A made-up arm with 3 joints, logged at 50 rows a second.
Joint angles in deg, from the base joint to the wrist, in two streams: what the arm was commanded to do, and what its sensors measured. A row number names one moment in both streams.
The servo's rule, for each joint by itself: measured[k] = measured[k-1] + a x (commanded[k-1-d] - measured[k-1]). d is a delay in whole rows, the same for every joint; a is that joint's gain. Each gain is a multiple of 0.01, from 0.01 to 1. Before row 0 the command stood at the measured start. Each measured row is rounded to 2 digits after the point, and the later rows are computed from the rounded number. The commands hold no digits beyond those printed.
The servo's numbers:
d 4
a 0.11 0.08 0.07
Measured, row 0: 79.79 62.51 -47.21
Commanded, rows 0 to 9: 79.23 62.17 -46.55; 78.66 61.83 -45.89; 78.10 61.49 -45.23; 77.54 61.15 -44.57; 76.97 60.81 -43.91; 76.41 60.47 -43.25; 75.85 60.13 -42.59; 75.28 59.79 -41.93; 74.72 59.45 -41.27; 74.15 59.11 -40.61
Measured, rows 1 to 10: 79.79 62.51 -47.21; 79.79 62.51 -47.21; 79.79 62.51 -47.21; 79.79 62.51 -47.21; 79.73 62.48 -47.16; 79.61 62.43 -47.07; 79.44 62.35 -46.94; 79.23 62.25 -46.77; 78.98 62.13 -46.57; 78.70 62.00 -46.34
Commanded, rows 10 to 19: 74.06 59.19 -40.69; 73.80 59.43 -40.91; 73.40 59.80 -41.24; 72.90 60.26 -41.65; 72.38 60.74 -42.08; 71.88 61.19 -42.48; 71.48 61.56 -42.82; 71.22 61.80 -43.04; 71.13 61.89 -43.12; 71.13 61.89 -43.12
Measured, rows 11 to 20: 78.39 61.85 -46.08; 78.05 61.69 -45.79; 77.68 61.51 -45.47; 77.29 61.32 -45.13; 76.93 61.15 -44.82; 76.59 61.01 -44.55; 76.24 60.91 -44.32; 75.87 60.86 -44.13; 75.49 60.85 -43.99; 75.09 60.88 -43.88
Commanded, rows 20 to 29: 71.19 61.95 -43.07; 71.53 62.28 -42.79; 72.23 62.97 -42.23; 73.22 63.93 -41.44; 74.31 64.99 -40.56; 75.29 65.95 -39.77; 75.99 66.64 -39.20; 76.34 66.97 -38.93; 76.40 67.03 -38.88; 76.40 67.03 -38.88
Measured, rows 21 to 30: 74.69 60.93 -43.81; 74.31 61.00 -43.76; 73.96 61.07 -43.72; 73.65 61.14 -43.68; 73.38 61.20 -43.64; 73.18 61.29 -43.58; 73.08 61.42 -43.49; 73.10 61.62 -43.35; 73.23 61.89 -43.15; 73.46 62.21 -42.91
